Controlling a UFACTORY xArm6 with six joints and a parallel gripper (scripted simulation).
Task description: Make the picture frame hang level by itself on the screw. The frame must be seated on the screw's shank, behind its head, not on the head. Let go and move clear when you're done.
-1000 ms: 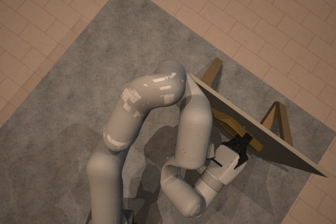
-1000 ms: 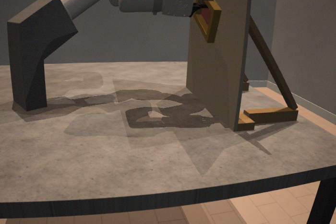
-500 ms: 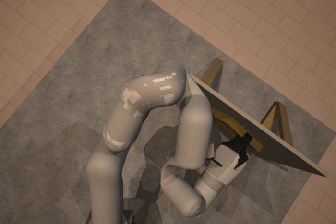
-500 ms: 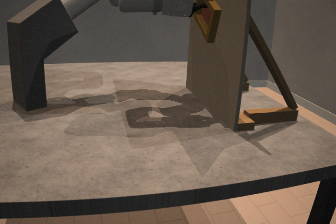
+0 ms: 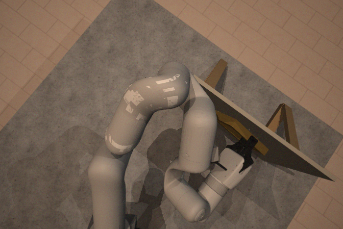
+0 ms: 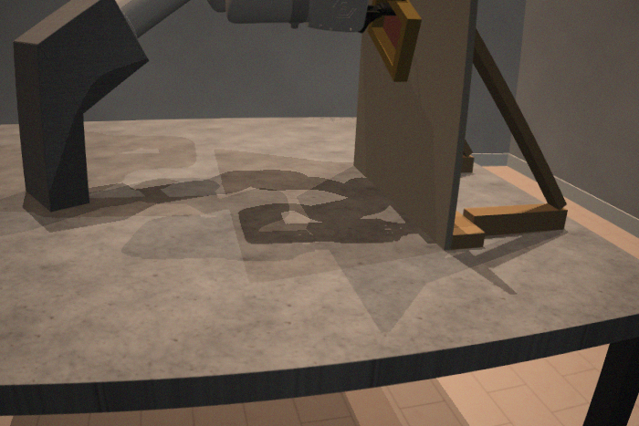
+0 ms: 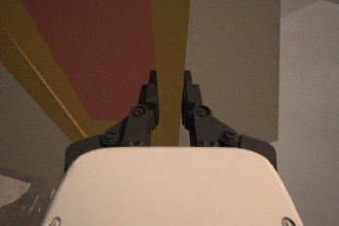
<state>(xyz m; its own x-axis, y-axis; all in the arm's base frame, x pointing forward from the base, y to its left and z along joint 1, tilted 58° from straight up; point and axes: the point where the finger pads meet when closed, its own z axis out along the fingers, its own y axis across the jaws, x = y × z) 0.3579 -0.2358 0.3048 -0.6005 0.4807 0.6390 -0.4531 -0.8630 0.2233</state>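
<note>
Now: hand 40 mm to the right of the picture frame, 40 mm above it and 10 mm short of it. Round my hand: wall panel 140 mm below, 40 mm to the left, 30 mm ahead.
</note>
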